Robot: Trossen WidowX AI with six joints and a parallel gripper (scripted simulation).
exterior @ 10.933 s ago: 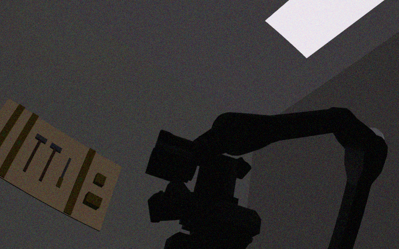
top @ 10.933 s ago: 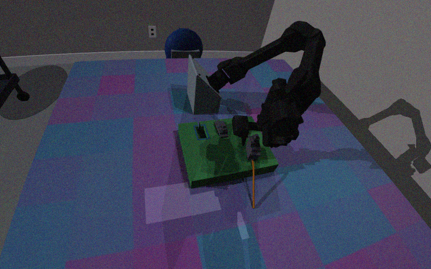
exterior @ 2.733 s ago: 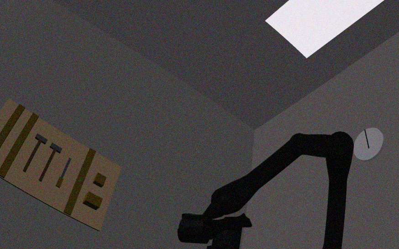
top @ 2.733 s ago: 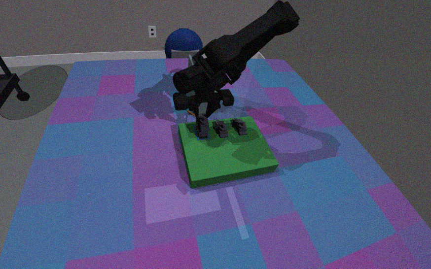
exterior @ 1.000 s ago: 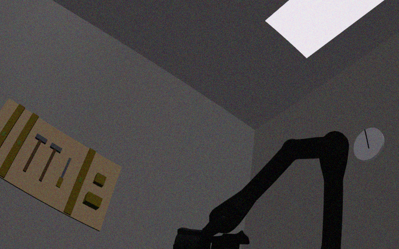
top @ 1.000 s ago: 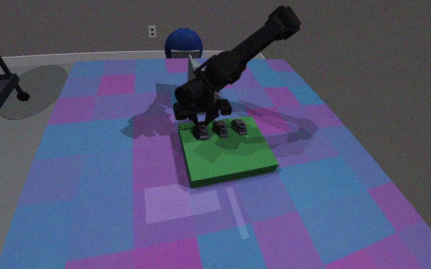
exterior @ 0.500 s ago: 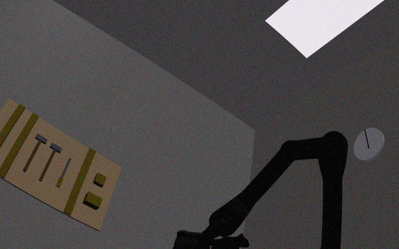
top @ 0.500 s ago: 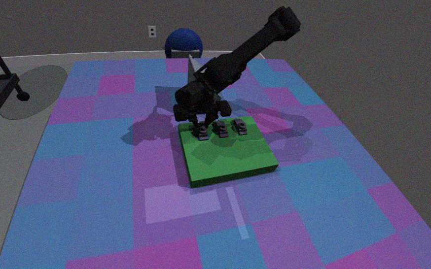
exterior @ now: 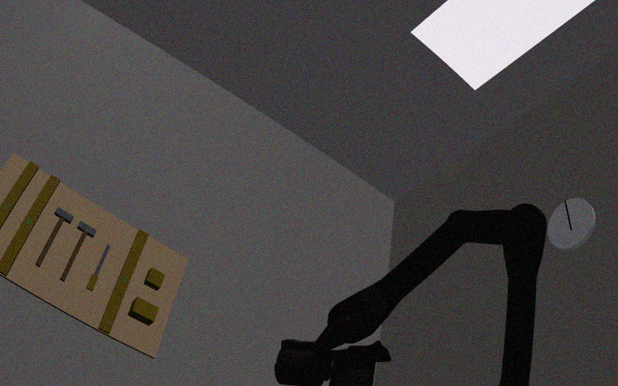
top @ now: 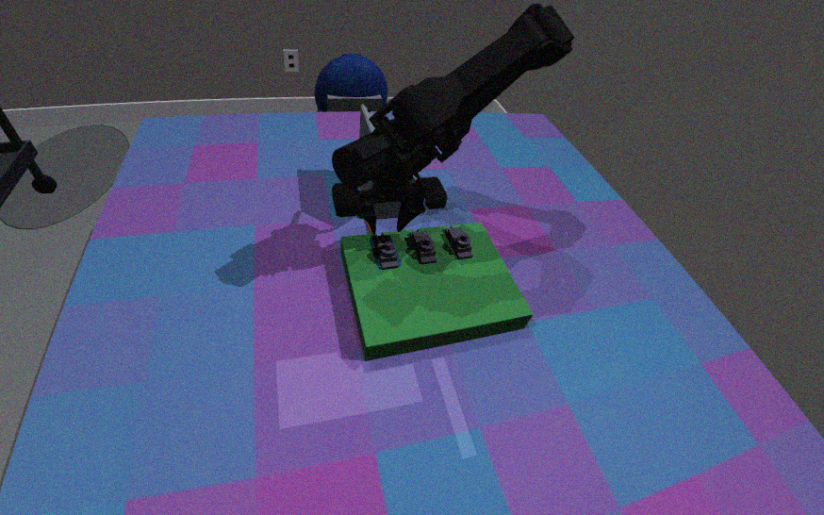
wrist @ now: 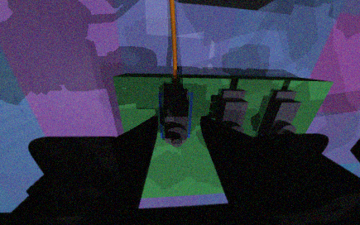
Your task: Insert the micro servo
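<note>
The green deck is 13 cm ahead of my gripper tip, 7 cm to the left of it and 6 cm below it.
</note>
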